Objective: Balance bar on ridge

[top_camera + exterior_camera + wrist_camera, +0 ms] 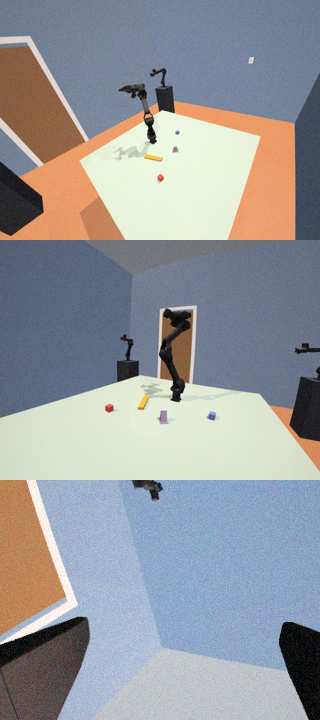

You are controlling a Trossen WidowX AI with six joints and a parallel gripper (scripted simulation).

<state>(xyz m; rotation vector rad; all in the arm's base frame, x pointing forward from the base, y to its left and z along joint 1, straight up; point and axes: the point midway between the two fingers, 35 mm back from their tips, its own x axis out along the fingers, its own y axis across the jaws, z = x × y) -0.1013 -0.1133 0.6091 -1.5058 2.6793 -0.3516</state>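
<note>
Now: gripper tip 60 cm above the yellow bar, 29 cm short of it and 2 cm to the left of it. From my gripper tip the other things lie so: blue cube (60 cm below, 41 cm to the left, 26 cm ahead); then red cube (60 cm below, 49 cm ahead, 13 cm to the right).
</note>
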